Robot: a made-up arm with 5 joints.
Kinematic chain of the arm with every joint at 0, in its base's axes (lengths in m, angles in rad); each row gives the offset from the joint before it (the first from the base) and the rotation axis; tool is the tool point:
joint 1: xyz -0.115 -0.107 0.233 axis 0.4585 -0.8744 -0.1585
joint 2: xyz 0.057 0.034 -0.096 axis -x
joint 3: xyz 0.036 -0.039 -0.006 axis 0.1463 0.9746 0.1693
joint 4: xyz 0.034 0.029 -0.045 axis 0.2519 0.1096 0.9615
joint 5: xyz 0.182 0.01 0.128 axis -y
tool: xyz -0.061 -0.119 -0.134
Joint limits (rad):
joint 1: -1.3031..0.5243
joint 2: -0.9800..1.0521
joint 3: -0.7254..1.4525
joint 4: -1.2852..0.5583
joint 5: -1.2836..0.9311
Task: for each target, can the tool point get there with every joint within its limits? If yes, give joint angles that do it. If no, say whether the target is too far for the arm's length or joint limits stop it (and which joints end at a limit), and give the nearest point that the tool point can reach.
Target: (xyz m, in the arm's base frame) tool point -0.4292 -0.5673 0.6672
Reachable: no: too far | nearest point -0.1111 -0.2444 0.3749 | short by 0.539 m
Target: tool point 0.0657 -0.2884 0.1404
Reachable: yes | joints 0.2387 0.3892 0.6341 -0.7857 0.4191
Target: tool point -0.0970 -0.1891 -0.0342
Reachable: yes | joints -0.5717 -0.1738 1.0436 0.1523 -0.4163
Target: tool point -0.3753 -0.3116 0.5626
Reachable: no: joint limits stop it (at a limit: joint 1, joint 2, joint 3, joint 5) | nearest point -0.1430 -0.1973 0.3812 | short by 0.316 m
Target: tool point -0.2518 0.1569 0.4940
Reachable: no: joint limits stop it (at a limit: joint 1, joint 2, joint 3, joint 5) | nearest point -0.0671 -0.0423 0.3470 | short by 0.309 m
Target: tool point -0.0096 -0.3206 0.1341
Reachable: yes | joints -0.4761 0.6798 1.1339 -0.7353 0.4602
